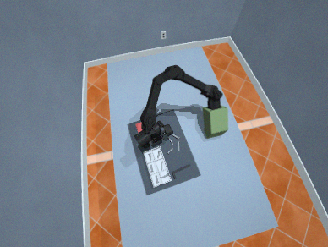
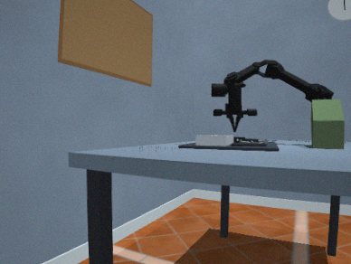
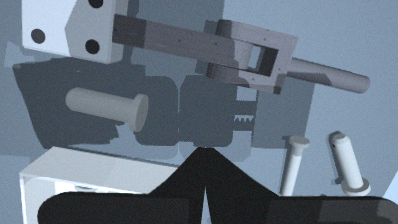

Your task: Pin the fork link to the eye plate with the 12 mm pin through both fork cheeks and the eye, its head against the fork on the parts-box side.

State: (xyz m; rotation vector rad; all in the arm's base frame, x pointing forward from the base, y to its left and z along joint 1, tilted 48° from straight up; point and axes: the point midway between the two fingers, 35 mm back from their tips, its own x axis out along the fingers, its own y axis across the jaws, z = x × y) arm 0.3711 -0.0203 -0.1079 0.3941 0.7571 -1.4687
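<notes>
The thin headed pin lies 80 mm below my hand, 80 mm behind it and 20 mm to the left of it. The rest, counted from my hand: thick headed pin 70 mm below, 70 mm ahead; dark mat 90 mm below, 50 mm to the left, 10 mm behind; eye plate 70 mm below, 50 mm to the right, 10 mm ahead.
</notes>
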